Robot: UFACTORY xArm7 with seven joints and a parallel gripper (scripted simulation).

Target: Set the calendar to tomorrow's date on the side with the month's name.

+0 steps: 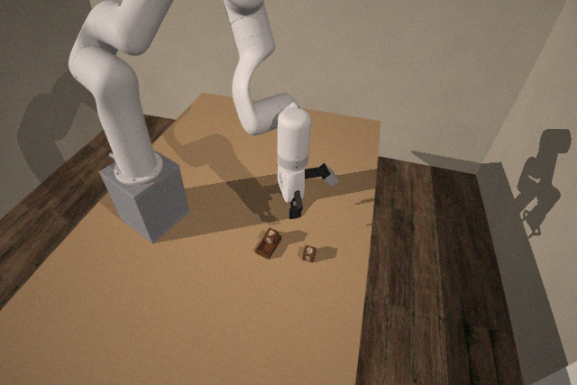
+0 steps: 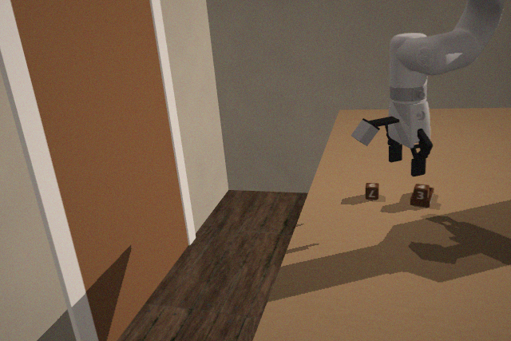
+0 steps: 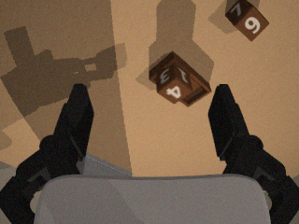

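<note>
My gripper is now 11 cm above the digit cube, 9 cm short of it and 7 cm to the left of it. Round my hand: brown calendar tray 11 cm below, 8 cm to the right, 3 cm behind.
</note>
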